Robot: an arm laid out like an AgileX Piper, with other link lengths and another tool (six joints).
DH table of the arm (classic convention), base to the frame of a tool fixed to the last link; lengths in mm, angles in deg. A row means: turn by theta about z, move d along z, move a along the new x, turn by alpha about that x. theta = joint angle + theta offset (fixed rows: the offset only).
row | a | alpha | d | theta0
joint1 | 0 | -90 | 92.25 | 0
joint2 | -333.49 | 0 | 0 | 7.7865
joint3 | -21.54 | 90 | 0 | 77.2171
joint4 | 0 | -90 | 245.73 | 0
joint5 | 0 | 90 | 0 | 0
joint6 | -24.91 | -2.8 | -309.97 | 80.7
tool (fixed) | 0 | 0 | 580.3 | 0
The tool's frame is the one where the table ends.
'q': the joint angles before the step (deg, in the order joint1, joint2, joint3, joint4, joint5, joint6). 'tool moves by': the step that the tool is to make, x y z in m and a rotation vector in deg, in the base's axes. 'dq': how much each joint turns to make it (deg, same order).
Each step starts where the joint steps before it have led.
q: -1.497, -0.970, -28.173, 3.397, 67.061, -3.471
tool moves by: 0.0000, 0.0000, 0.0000, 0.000, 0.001, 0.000
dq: 0.000, 0.001, -0.001, 0.000, 0.000, 0.000
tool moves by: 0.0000, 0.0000, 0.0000, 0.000, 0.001, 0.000
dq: 0.000, 0.001, -0.001, 0.000, 0.000, 0.000
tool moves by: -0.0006, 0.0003, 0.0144, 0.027, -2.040, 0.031
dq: 0.004, 0.004, -1.702, 0.080, -0.341, 0.004
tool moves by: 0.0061, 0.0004, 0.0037, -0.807, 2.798, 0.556
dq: 0.018, 4.347, -1.515, -0.016, 0.002, -1.026
